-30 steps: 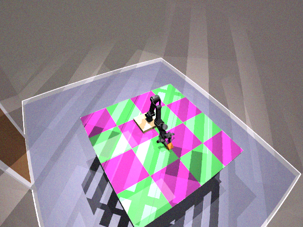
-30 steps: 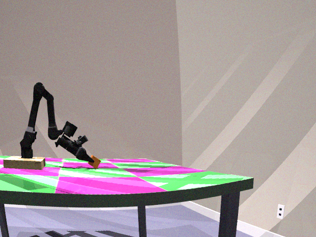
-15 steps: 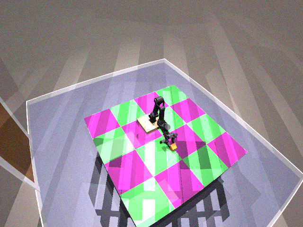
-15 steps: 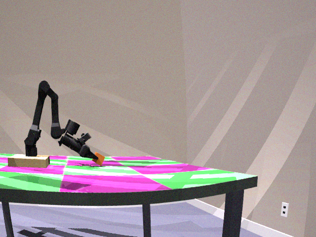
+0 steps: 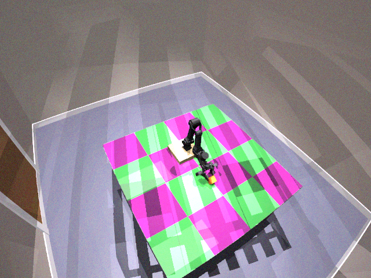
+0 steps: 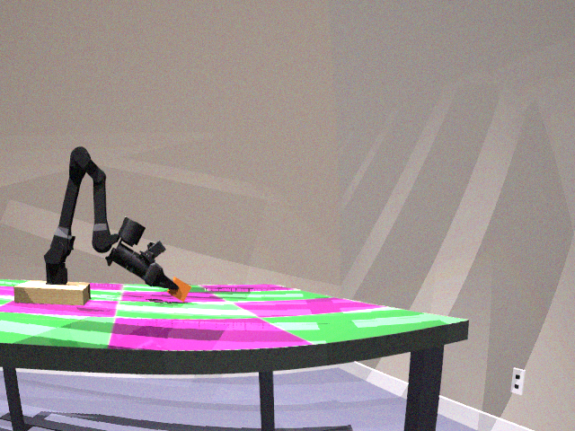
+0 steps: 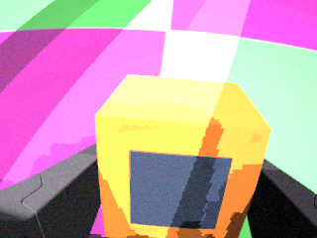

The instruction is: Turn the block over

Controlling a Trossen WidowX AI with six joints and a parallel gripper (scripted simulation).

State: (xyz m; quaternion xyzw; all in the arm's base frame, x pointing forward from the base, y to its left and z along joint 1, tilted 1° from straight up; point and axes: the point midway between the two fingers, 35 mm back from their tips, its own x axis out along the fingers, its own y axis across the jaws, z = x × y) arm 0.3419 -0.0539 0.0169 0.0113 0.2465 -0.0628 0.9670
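Right now the block is 20 mm behind my gripper tip.
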